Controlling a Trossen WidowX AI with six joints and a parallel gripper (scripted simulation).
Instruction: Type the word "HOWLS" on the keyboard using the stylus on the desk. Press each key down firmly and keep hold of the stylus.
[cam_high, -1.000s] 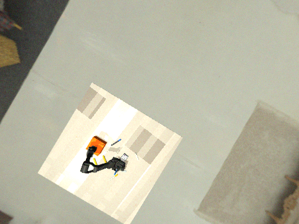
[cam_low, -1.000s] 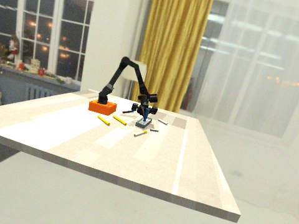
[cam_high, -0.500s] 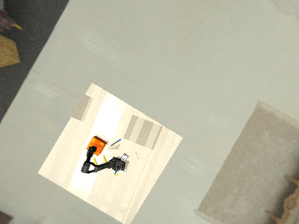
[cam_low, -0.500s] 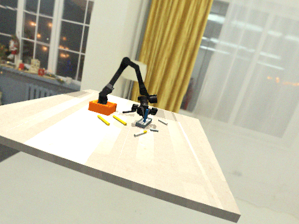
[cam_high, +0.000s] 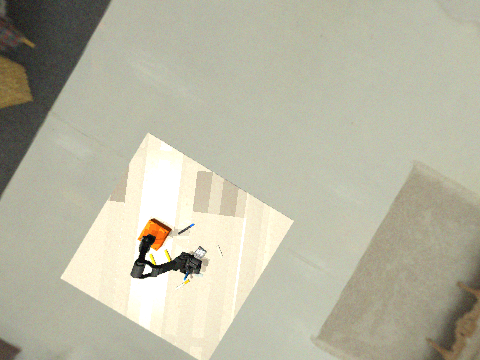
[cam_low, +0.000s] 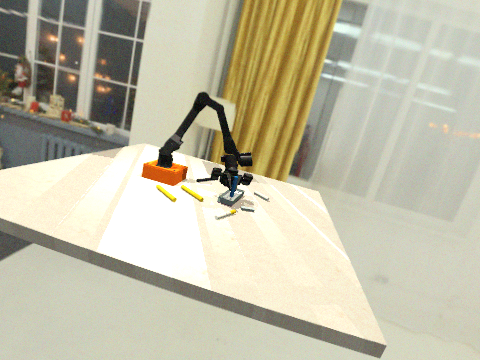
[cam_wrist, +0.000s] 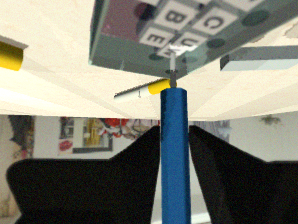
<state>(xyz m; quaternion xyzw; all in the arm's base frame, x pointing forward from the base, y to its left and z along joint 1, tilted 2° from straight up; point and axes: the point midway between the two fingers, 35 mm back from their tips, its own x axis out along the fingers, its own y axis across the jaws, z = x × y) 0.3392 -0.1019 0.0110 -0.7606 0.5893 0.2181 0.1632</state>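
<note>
My gripper tip is now 80 mm short of the grey piece, 60 mm above it and 10 mm to the left of it. Also, from my gripper tip: dark pen (300 mm to the left, 130 mm behind, 60 mm below); blue stylus (10 mm below); yellow-tipped pen (120 mm to the right, 60 mm below).
</note>
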